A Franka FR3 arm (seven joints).
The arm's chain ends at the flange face. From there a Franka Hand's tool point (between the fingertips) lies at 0.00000 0.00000 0.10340 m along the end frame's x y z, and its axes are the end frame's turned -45 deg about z.
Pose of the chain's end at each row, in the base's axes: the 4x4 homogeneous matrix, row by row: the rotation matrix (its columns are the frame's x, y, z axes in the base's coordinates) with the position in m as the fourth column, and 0 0 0 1 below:
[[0.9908 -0.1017 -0.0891 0.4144], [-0.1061 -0.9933 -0.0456 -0.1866], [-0.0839 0.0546 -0.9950 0.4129], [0 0 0 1]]
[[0.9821 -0.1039 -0.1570 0.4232], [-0.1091 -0.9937 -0.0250 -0.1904], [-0.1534 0.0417 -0.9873 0.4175], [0 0 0 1]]
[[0.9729 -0.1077 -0.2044 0.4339], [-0.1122 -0.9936 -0.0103 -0.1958], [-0.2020 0.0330 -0.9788 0.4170], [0 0 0 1]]
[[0.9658 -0.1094 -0.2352 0.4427], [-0.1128 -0.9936 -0.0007 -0.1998], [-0.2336 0.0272 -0.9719 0.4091], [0 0 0 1]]
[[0.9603 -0.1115 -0.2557 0.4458], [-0.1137 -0.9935 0.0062 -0.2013], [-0.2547 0.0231 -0.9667 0.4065], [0 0 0 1]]
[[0.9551 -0.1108 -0.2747 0.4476], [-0.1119 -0.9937 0.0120 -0.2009], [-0.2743 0.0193 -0.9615 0.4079], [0 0 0 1]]
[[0.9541 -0.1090 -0.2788 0.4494], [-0.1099 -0.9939 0.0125 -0.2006], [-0.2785 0.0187 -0.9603 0.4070], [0 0 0 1]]
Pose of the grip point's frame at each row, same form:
[[0.7725 0.6287 -0.0891 0.4052], [0.6273 -0.7774 -0.0456 -0.1913], [-0.0979 -0.0207 -0.9950 0.3100], [0 0 0 1]]
[[0.7679 0.6210 -0.1570 0.4070], [0.6255 -0.7798 -0.0250 -0.1930], [-0.1380 -0.0790 -0.9873 0.3154], [0 0 0 1]]
[[0.7641 0.6118 -0.2044 0.4128], [0.6232 -0.7819 -0.0103 -0.1969], [-0.1662 -0.1195 -0.9788 0.3158], [0 0 0 1]]
[[0.7603 0.6056 -0.2352 0.4184], [0.6228 -0.7823 -0.0007 -0.1999], [-0.1844 -0.1459 -0.9719 0.3086], [0 0 0 1]]
[[0.7579 0.6002 -0.2557 0.4194], [0.6221 -0.7829 0.0062 -0.2007], [-0.1964 -0.1638 -0.9667 0.3065], [0 0 0 1]]
[[0.7537 0.5970 -0.2747 0.4192], [0.6235 -0.7818 0.0120 -0.1997], [-0.2076 -0.1803 -0.9615 0.3085], [0 0 0 1]]
[[0.7517 0.5976 -0.2788 0.4206], [0.6251 -0.7805 0.0125 -0.1993], [-0.2102 -0.1837 -0.9603 0.3077], [0 0 0 1]]

